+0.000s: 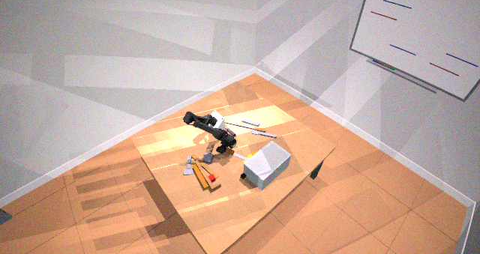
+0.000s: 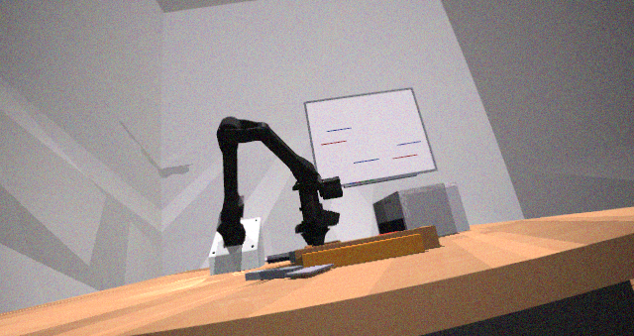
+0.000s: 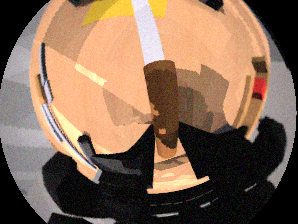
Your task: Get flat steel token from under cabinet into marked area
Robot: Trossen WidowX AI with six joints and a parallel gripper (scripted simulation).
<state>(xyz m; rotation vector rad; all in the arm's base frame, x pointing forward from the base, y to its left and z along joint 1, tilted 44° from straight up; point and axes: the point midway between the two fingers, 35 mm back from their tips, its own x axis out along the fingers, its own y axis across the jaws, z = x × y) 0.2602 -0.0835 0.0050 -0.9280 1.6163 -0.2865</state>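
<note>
Right now the grey block is 2 cm behind my gripper tip, 16 cm to the right of it and 1 cm above it. The rest, counted from my gripper tip: orange bar (9 cm ahead, 30 cm to the right, 1 cm above); thin wooden stick (2 cm ahead, 22 cm to the right); red block (16 cm ahead, 24 cm to the right, 1 cm above).
</note>
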